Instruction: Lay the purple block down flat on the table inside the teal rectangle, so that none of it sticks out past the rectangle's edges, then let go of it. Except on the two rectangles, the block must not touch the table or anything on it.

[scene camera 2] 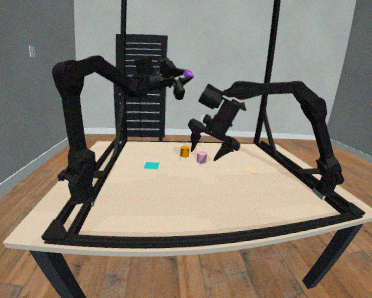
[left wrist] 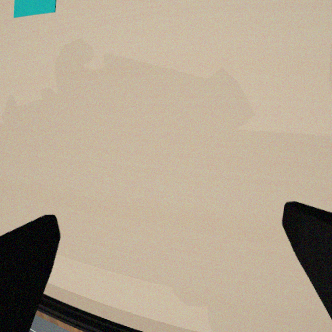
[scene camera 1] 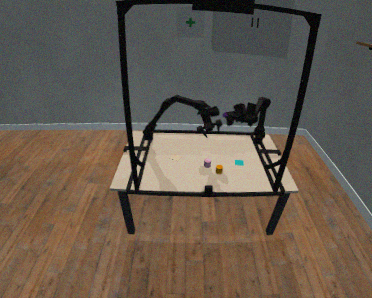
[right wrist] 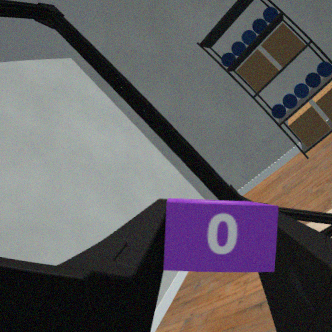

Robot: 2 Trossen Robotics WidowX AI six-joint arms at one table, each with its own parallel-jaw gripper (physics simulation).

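Frame: origin at the left arm's base, x left, y down, z back, level; centimetres.
Where they show: left gripper, fingertip midpoint: (scene camera 2: 202,156) (left wrist: 172,220) (scene camera 1: 213,135); right gripper, fingertip midpoint: (scene camera 2: 191,74) (scene camera 1: 224,114) (right wrist: 208,211); left arm's base, link origin: (scene camera 2: 324,191) (scene camera 1: 148,138); right arm's base, link origin: (scene camera 2: 82,197) (scene camera 1: 258,142).
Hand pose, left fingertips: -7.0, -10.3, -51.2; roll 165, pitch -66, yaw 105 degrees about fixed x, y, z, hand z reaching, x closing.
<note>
Things, the pixels of their top centre, and the offset from my left fingertips, as dx, dy, dz. "spot": a spot on its surface instead. Level surfaces: height alone.
- purple block, top centre: (right wrist: 175,189) (scene camera 2: 188,70) (scene camera 1: 226,111) -20.7, -29.2, -6.1
- teal rectangle, surface spot: (left wrist: 35,7) (scene camera 2: 151,168) (scene camera 1: 238,160) spot: -11.9, +12.1, -19.8
- pale yellow rectangle, surface spot: (scene camera 2: 250,170) (scene camera 1: 176,156) spot: -13.2, +12.1, +25.4
- pink cylinder, top centre: (scene camera 2: 202,153) (scene camera 1: 207,160) -20.9, +7.7, +2.9
- orange cylinder, top centre: (scene camera 2: 185,147) (scene camera 1: 219,166) -27.1, +7.7, -5.2
- table, surface height: dy +12.2
The purple block (scene camera 1: 225,115) (scene camera 2: 188,74) (right wrist: 220,236) is held high above the table; its face with a white 0 shows in the right wrist view. My right gripper (scene camera 1: 227,116) (scene camera 2: 184,82) (right wrist: 208,211) is shut on it, well above the teal rectangle's height and off to its side. The teal rectangle (scene camera 1: 239,162) (scene camera 2: 151,165) (left wrist: 35,7) lies flat on the table with nothing on it. A pale yellow rectangle (scene camera 1: 175,158) (scene camera 2: 250,170) lies on the table too. My left gripper (scene camera 1: 212,133) (scene camera 2: 204,154) (left wrist: 172,220) is open and empty above the table, pointing down.
A pink cylinder (scene camera 1: 207,163) (scene camera 2: 201,157) and an orange cylinder (scene camera 1: 219,169) (scene camera 2: 184,151) stand close together beside the teal rectangle. A black frame (scene camera 1: 125,90) (scene camera 2: 167,241) rises around the table (scene camera 2: 200,210). The two grippers are near each other, the right one higher in scene camera 2.
</note>
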